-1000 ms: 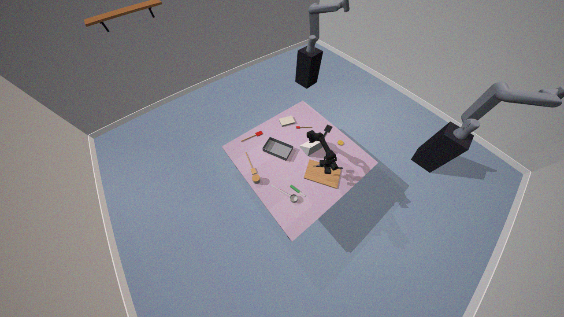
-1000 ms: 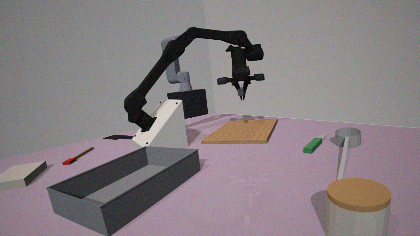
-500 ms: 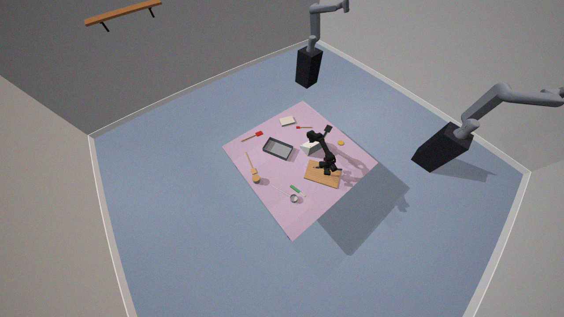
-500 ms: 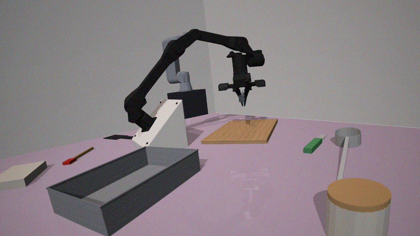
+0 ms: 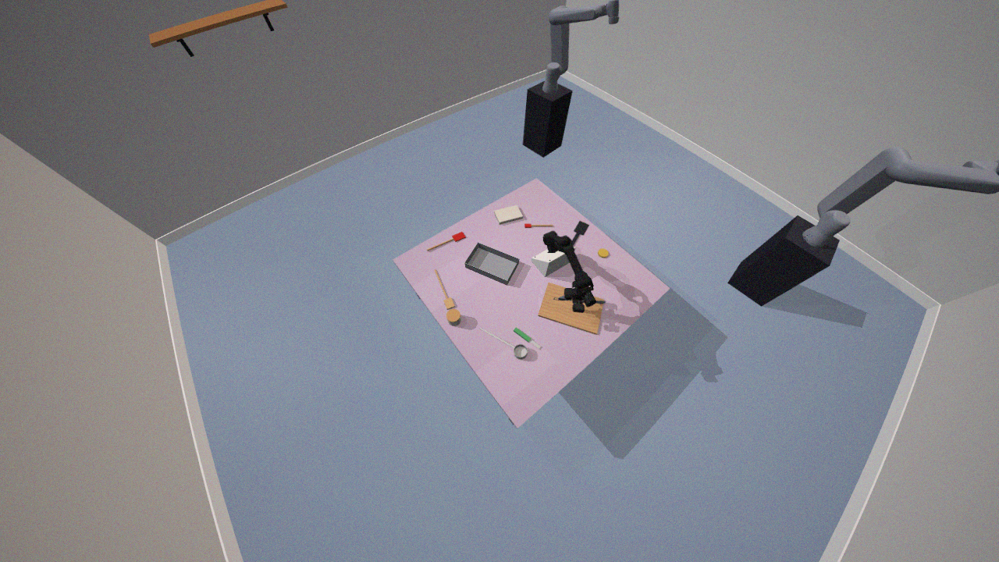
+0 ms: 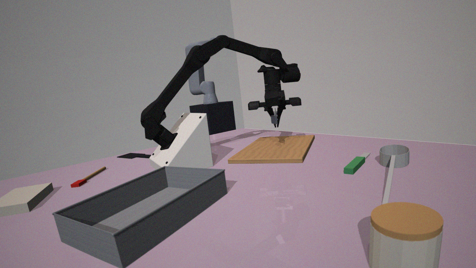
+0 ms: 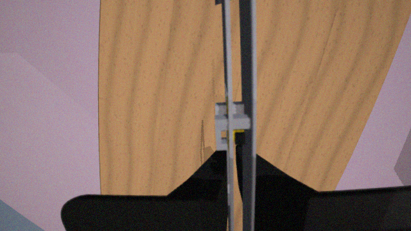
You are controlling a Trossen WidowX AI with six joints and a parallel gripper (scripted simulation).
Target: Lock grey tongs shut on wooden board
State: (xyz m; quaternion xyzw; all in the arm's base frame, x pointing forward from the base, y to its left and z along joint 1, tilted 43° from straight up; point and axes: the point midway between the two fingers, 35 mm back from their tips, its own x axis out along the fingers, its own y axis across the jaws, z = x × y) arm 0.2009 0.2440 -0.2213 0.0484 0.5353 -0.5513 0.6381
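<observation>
Right now my gripper tip is 2 cm short of the yellow mark, 2 cm to the left of it and 4 cm below it. Round my gripper tip: black spatula: 48 cm behind, 33 cm to the right, 8 cm below; then wooden board: 7 cm below; then grey roasting tin: 13 cm ahead, 56 cm to the right, 5 cm below.
</observation>
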